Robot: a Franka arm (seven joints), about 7 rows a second.
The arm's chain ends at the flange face. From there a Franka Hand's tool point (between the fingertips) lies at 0.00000 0.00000 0.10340 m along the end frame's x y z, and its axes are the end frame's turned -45 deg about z.
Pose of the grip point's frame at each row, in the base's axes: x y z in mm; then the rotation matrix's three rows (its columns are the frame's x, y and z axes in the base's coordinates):
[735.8 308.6 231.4], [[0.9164 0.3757 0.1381], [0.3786 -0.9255 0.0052], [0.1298 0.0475 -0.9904]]
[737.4 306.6 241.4], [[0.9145 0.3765 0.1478], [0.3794 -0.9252 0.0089], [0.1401 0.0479 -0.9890]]
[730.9 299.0 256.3], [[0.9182 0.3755 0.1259], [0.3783 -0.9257 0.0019], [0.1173 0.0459 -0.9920]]
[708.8 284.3 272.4], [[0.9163 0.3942 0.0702], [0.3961 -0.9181 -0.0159], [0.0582 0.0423 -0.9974]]
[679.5 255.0 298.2], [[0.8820 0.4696 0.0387], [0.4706 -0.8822 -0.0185], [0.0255 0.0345 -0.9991]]
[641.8 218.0 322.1], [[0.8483 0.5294 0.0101], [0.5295 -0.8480 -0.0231], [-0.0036 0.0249 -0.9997]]
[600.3 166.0 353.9], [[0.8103 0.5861 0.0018], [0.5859 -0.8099 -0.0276], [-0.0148 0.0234 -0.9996]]
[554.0 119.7 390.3], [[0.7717 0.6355 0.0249], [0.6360 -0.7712 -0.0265], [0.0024 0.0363 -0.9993]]
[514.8 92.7 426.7], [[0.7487 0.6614 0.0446], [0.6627 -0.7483 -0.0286], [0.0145 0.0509 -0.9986]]
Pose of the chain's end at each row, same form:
[721.5 308.1 333.8], [[0.9137 -0.3823 0.1381], [-0.3867 -0.9221 0.0052], [0.1254 -0.0582 -0.9904]]
[722.1 305.7 343.7], [[0.9129 -0.3804 0.1478], [-0.3859 -0.9225 0.0089], [0.1329 -0.0652 -0.9890]]
[717.9 298.8 358.9], [[0.9148 -0.3837 0.1259], [-0.3871 -0.9221 0.0019], [0.1154 -0.0505 -0.9920]]
[701.5 285.9 375.5], [[0.9267 -0.3692 0.0702], [-0.3691 -0.9293 -0.0159], [0.0711 -0.0112 -0.9974]]
[675.5 256.9 401.5], [[0.9557 -0.2916 0.0387], [-0.2910 -0.9566 -0.0185], [0.0424 0.0064 -0.9991]]
[640.8 220.4 425.5], [[0.9742 -0.2255 0.0101], [-0.2252 -0.9740 -0.0231], [0.0151 0.0202 -0.9997]]
[600.1 168.9 457.3], [[0.9874 -0.1585 0.0018], [-0.1584 -0.9870 -0.0276], [0.0061 0.0270 -0.9996]]
[551.4 122.4 493.6], [[0.9950 -0.0963 0.0249], [-0.0956 -0.9950 -0.0265], [0.0274 0.0240 -0.9993]]
[510.2 95.7 530.0], [[0.9971 -0.0617 0.0446], [-0.0605 -0.9977 -0.0286], [0.0462 0.0257 -0.9986]]

